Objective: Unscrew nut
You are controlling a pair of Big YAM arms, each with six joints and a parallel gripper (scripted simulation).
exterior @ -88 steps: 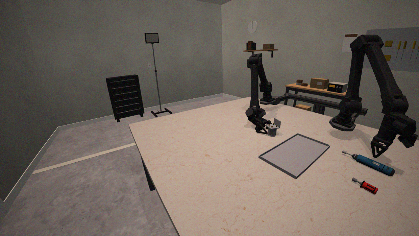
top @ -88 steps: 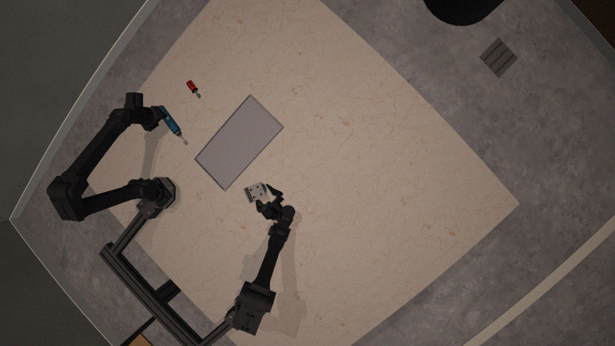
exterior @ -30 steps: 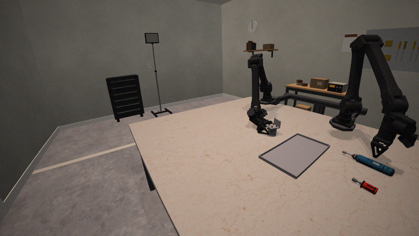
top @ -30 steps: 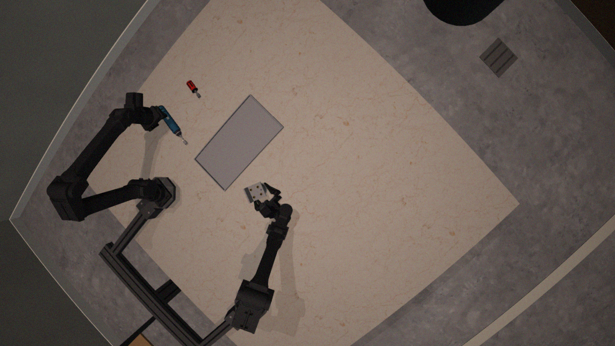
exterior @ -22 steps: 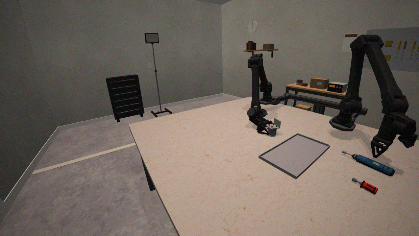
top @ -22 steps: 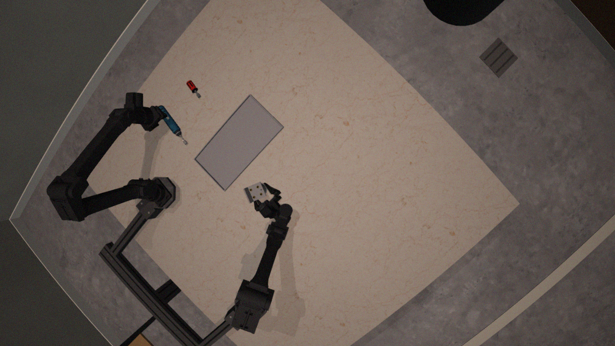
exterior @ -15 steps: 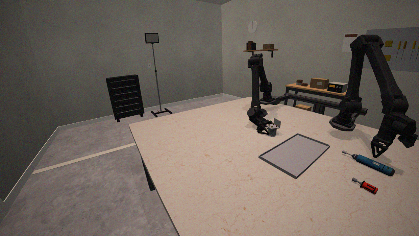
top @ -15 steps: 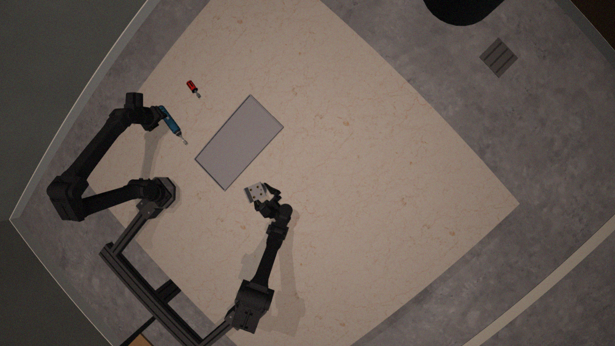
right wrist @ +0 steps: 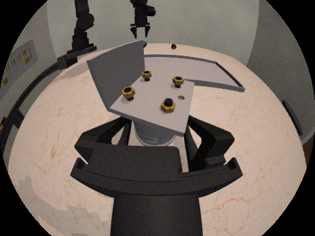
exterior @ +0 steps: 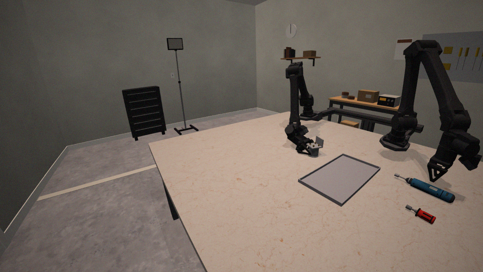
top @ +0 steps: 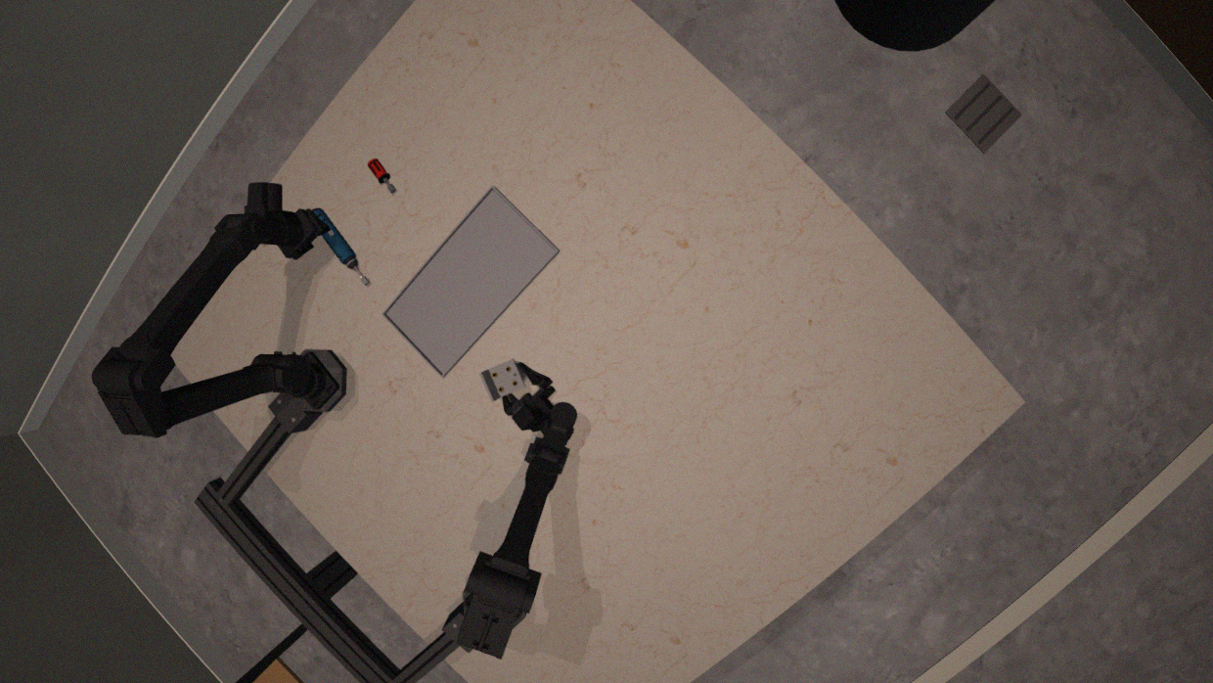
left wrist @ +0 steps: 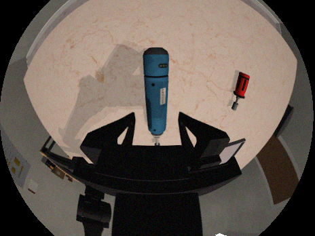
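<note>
Right now my right hand is 1 cm below the joint module. Round my right hand: flat grey tray 24 cm to the left, 5 cm ahead, 2 cm below; then red-handled screwdriver 58 cm to the left, 5 cm ahead, 1 cm below; then grey bracket 5 cm above.
</note>
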